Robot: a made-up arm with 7 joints. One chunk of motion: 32 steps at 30 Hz.
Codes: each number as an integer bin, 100 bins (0 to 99) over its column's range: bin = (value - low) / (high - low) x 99, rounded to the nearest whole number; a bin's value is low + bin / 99 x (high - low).
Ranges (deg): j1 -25..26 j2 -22..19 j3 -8..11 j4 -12..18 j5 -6..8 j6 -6..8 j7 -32..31
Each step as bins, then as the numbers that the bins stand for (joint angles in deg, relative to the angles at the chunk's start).
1 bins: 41 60 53 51 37 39 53
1 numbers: -3.88 2.85 2.17 3.45 -0.77 -0.48 1.73
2 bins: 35 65 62 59 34 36 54
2 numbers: -6.97 4.92 3.90 5.88 -1.19 -0.91 2.36
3 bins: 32 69 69 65 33 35 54
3 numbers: -8.52 6.58 5.24 7.70 -1.33 -1.05 2.36
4 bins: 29 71 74 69 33 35 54
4 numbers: -10.06 7.40 6.20 8.91 -1.33 -1.05 2.36
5 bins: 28 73 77 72 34 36 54
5 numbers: -10.58 8.23 6.78 9.82 -1.19 -0.91 2.36
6 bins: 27 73 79 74 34 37 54
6 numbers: -11.09 8.23 7.16 10.42 -1.19 -0.77 2.36
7 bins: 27 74 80 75 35 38 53
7 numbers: -11.09 8.65 7.35 10.73 -1.05 -0.63 1.73
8 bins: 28 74 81 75 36 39 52
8 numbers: -10.58 8.65 7.55 10.73 -0.91 -0.48 1.09
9 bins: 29 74 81 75 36 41 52
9 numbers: -10.06 8.65 7.55 10.73 -0.91 -0.20 1.09
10 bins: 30 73 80 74 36 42 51
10 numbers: -9.55 8.23 7.35 10.42 -0.91 -0.06 0.45
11 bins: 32 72 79 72 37 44 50
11 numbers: -8.52 7.82 7.16 9.82 -0.77 0.22 -0.18
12 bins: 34 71 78 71 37 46 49
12 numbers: -7.48 7.40 6.97 9.52 -0.77 0.51 -0.82
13 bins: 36 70 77 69 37 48 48
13 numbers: -6.45 6.99 6.78 8.91 -0.77 0.79 -1.45
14 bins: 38 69 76 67 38 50 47
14 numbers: -5.42 6.58 6.59 8.30 -0.63 1.07 -2.09
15 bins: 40 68 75 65 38 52 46
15 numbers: -4.39 6.16 6.39 7.70 -0.63 1.35 -2.73
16 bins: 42 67 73 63 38 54 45
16 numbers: -3.36 5.75 6.01 7.09 -0.63 1.64 -3.36
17 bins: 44 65 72 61 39 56 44
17 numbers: -2.33 4.92 5.82 6.48 -0.48 1.92 -4.00
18 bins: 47 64 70 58 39 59 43
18 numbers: -0.79 4.51 5.43 5.58 -0.48 2.34 -4.64
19 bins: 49 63 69 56 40 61 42
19 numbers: 0.24 4.09 5.24 4.97 -0.34 2.63 -5.27
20 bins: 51 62 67 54 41 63 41
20 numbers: 1.27 3.68 4.86 4.36 -0.20 2.91 -5.91
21 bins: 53 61 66 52 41 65 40
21 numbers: 2.30 3.26 4.67 3.76 -0.20 3.19 -6.55
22 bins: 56 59 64 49 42 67 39
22 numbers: 3.85 2.43 4.28 2.85 -0.06 3.47 -7.18
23 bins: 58 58 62 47 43 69 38
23 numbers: 4.88 2.02 3.90 2.24 0.08 3.76 -7.82
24 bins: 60 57 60 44 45 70 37
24 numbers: 5.91 1.61 3.52 1.33 0.36 3.90 -8.45
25 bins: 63 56 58 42 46 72 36
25 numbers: 7.45 1.19 3.13 0.73 0.51 4.18 -9.09
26 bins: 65 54 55 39 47 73 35
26 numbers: 8.48 0.36 2.56 -0.18 0.65 4.32 -9.73
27 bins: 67 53 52 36 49 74 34
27 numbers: 9.52 -0.05 1.98 -1.09 0.93 4.46 -10.36
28 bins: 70 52 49 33 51 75 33
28 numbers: 11.06 -0.46 1.40 -2.00 1.21 4.61 -11.00
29 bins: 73 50 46 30 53 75 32
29 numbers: 12.61 -1.29 0.83 -2.91 1.49 4.61 -11.64
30 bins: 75 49 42 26 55 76 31
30 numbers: 13.64 -1.71 0.06 -4.12 1.78 4.75 -12.27
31 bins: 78 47 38 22 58 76 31
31 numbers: 15.18 -2.54 -0.71 -5.33 2.20 4.75 -12.27
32 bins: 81 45 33 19 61 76 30
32 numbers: 16.73 -3.36 -1.67 -6.24 2.63 4.75 -12.91
